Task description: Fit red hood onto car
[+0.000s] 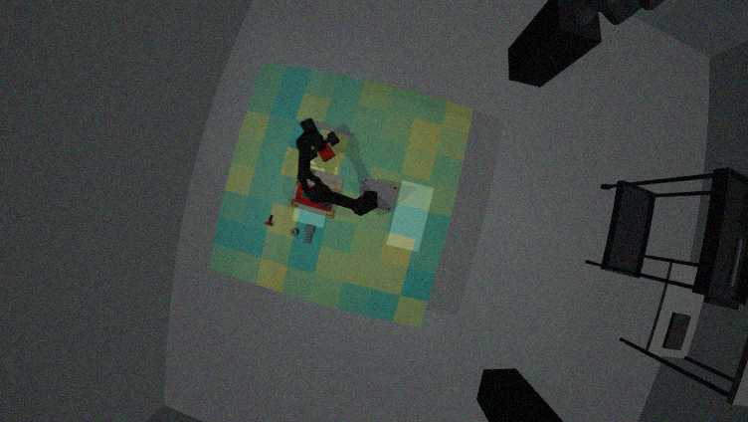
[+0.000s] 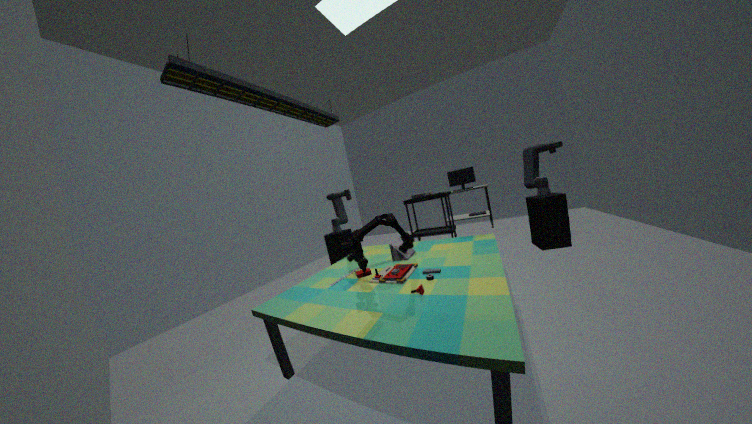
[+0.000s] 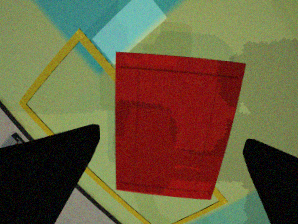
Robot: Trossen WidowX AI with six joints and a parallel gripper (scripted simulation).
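Now: the red hood 1 cm below my gripper tip. From my gripper tip the other things lie so: grey jig 3 cm ahead, 24 cm to the left, 2 cm below.
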